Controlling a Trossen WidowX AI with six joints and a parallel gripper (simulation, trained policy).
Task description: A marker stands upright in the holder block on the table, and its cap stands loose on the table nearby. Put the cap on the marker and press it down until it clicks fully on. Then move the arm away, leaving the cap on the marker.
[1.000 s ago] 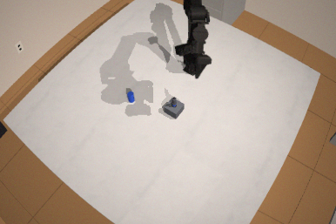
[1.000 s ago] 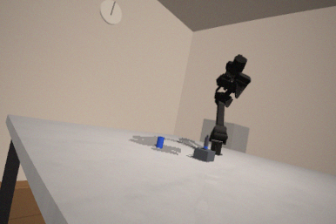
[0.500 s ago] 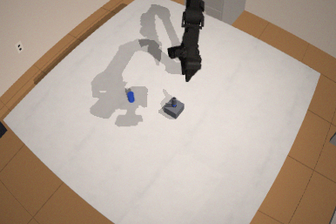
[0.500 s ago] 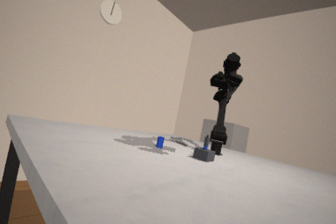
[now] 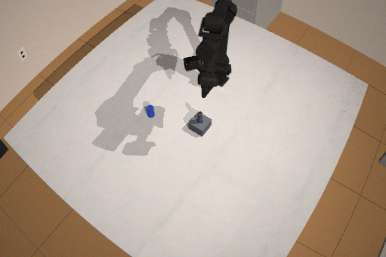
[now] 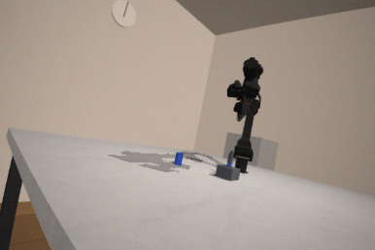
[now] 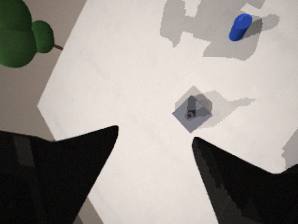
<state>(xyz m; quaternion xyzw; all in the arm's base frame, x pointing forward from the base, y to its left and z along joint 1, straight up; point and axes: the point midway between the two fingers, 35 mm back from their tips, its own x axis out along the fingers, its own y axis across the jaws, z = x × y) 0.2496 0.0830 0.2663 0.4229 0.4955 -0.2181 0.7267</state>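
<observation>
Right now my gripper tip is 60 mm short of the blue cap, 210 mm to the left of it and 210 mm above it. From my gripper tip the other things lie so: grey holder block 10 mm behind, 20 mm to the right, 210 mm below.
</observation>
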